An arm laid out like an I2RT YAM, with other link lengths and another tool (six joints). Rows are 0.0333 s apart.
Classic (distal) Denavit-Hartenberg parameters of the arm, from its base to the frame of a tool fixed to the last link. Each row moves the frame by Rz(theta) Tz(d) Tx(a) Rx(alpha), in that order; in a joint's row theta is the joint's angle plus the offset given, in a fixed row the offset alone. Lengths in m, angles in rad.
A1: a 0.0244, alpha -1.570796, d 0.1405, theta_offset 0
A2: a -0.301, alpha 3.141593, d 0, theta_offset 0
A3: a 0.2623, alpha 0, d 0, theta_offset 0.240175
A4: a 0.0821, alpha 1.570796, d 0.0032, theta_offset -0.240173
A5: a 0, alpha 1.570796, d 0.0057, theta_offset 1.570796
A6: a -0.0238, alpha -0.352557, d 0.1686, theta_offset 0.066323
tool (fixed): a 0, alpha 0, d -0.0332, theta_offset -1.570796
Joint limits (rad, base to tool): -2.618..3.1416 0..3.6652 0..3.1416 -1.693..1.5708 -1.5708..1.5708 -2.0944..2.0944
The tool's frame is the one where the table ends.
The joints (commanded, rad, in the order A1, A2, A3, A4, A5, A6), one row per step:
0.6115, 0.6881, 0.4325, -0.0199, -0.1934, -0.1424
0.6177, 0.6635, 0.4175, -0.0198, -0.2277, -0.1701
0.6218, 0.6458, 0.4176, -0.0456, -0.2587, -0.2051
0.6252, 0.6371, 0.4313, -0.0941, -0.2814, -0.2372
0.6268, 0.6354, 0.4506, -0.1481, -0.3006, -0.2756
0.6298, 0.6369, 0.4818, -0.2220, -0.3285, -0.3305
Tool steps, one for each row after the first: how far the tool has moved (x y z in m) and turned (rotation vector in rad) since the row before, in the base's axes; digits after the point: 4 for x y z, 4 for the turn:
-0.0088, 0.0014, -0.0014, -0.0049, -0.0224, 0.0465
-0.0079, 0.0008, -0.0015, -0.0197, -0.0146, 0.0430
-0.0064, 0.0003, -0.0018, -0.0291, 0.0007, 0.0339
-0.0052, -0.0001, -0.0019, -0.0364, 0.0008, 0.0313
-0.0074, 0.0001, -0.0010, -0.0477, -0.0011, 0.0473

